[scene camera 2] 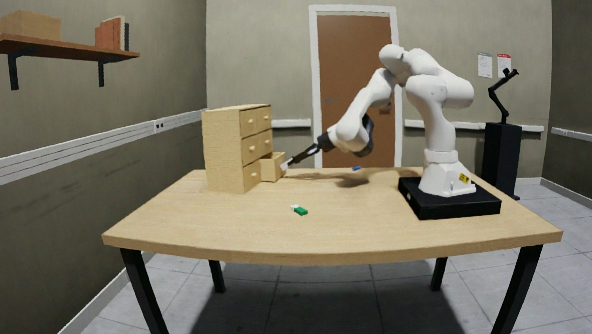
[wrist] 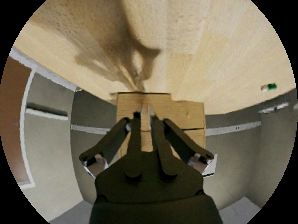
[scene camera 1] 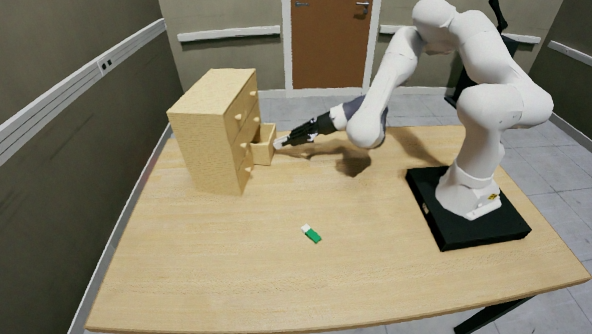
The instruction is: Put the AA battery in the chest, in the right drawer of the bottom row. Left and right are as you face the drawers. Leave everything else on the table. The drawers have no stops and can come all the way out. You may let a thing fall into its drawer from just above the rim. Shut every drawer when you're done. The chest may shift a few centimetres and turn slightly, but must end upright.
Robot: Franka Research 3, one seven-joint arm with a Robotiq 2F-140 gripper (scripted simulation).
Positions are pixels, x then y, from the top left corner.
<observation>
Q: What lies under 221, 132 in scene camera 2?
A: A wooden chest.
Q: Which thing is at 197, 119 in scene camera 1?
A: A wooden chest.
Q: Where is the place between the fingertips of the gripper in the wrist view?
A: At 144, 109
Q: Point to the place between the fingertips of the gripper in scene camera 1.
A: At 275, 144
</observation>
